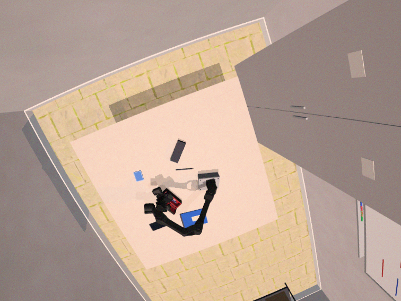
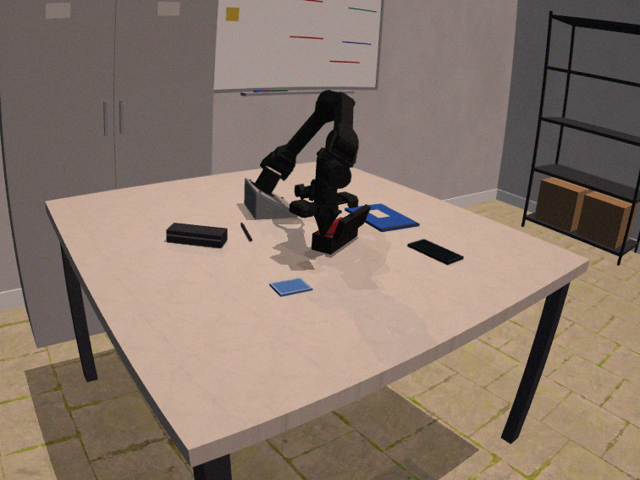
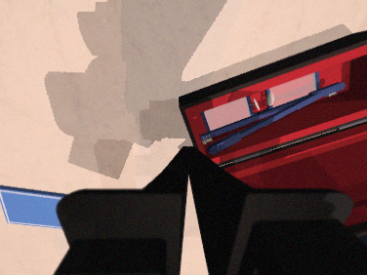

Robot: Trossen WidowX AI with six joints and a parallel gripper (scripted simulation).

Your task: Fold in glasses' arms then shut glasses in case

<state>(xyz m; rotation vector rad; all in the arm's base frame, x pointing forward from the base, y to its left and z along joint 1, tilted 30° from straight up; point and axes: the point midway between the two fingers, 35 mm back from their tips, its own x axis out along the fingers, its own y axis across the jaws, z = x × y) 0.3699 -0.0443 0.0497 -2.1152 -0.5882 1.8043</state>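
The glasses case lies 20 mm behind my hand, 90 mm to the left of it and 40 mm below it. From my hand the other things lie so: black lid (100 mm to the left, 10 mm below); then small blue card (140 mm ahead, 170 mm to the right, 80 mm below); then black box (210 mm behind, 270 mm to the right, 60 mm below).
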